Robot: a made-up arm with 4 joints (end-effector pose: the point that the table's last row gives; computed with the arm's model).
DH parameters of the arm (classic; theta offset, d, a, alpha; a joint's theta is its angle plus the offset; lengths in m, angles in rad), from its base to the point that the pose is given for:
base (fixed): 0 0.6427 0.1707 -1.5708
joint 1: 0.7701 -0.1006 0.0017 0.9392
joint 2: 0 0.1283 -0.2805 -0.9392
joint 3: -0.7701 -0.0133 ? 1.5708
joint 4: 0 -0.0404 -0.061 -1.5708
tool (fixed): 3.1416 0.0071 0 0
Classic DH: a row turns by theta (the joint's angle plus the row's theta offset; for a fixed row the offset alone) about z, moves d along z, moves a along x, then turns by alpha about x.
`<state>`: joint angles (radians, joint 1 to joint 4).
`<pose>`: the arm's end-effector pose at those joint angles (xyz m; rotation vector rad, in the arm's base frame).
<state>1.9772 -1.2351 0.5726 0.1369</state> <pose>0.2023 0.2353 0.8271 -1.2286 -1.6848 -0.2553</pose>
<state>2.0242 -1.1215 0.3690 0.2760</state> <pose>0.2396 0.2030 0.8364 -1.0444 -1.5319 -0.4333</pose>
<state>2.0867 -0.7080 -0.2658 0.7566</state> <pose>0.3404 0.0756 0.8058 -0.4672 -1.0293 -0.9838</pose>
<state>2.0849 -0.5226 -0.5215 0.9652</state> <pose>0.3668 0.0219 0.7715 -0.2089 -0.8560 -1.1776</pose>
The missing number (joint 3, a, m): -0.0457
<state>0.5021 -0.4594 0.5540 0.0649</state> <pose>0.0225 0.0973 0.9350 -0.9603 -2.0339 -1.5884</pose>
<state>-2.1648 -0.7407 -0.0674 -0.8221</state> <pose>0.2332 0.1605 0.4600 -0.7175 -0.5392 0.8010</pose>
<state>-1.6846 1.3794 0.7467 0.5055</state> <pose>-0.0920 -0.3614 0.7608 1.0624 -1.5954 -0.8506</pose>
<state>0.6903 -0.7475 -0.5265 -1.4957</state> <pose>0.1162 0.1472 0.7741 0.6091 1.2194 0.8478</pose>
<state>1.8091 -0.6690 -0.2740 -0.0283</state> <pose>0.2760 0.1095 0.8395 -0.8251 -1.9323 -0.9852</pose>
